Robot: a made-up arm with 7 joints.
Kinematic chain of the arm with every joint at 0, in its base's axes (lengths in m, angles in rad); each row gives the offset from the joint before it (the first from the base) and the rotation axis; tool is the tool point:
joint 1: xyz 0 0 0 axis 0 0.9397 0.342
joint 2: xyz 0 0 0 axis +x
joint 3: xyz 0 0 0 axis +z
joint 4: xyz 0.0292 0 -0.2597 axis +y
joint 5: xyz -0.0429 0 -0.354 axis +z
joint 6: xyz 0 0 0 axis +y
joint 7: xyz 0 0 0 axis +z
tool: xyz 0 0 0
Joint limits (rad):
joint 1: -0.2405..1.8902
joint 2: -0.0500..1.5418
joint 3: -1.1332..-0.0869
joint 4: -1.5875..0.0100
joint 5: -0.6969..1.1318
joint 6: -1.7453..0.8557
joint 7: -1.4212..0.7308
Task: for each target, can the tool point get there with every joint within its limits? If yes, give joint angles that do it. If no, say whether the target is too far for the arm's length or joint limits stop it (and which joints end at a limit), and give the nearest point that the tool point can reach.
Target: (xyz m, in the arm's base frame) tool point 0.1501 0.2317 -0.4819
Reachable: yes | joints 0.1418 0.9662 -0.8394 -1.1518 0.0199 0.1490 0.1636
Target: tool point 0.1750 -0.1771 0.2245
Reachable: no: joint limits stop it (at a limit: joint 1, joint 2, joint 4) | nearest point 0.3470 -0.2660 -0.2103 | short by 0.476 m
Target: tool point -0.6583 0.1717 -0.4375
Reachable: no: too far | nearest point -0.5029 0.1312 -0.3342 | short by 0.191 m
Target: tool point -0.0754 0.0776 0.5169
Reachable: no: joint limits stop it (at a limit: joint 1, joint 3, joint 4) | nearest point -0.3753 0.3874 0.2923 | short by 0.486 m
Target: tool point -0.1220 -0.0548 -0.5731
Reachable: yes | joints 0.6842 0.1234 -0.5198 -0.8602 0.2239 0.0820 0.1541
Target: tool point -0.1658 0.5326 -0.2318
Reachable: yes | joints 0.7554 1.4104 -0.7673 -0.6629 0.6020 -1.3330 0.3627
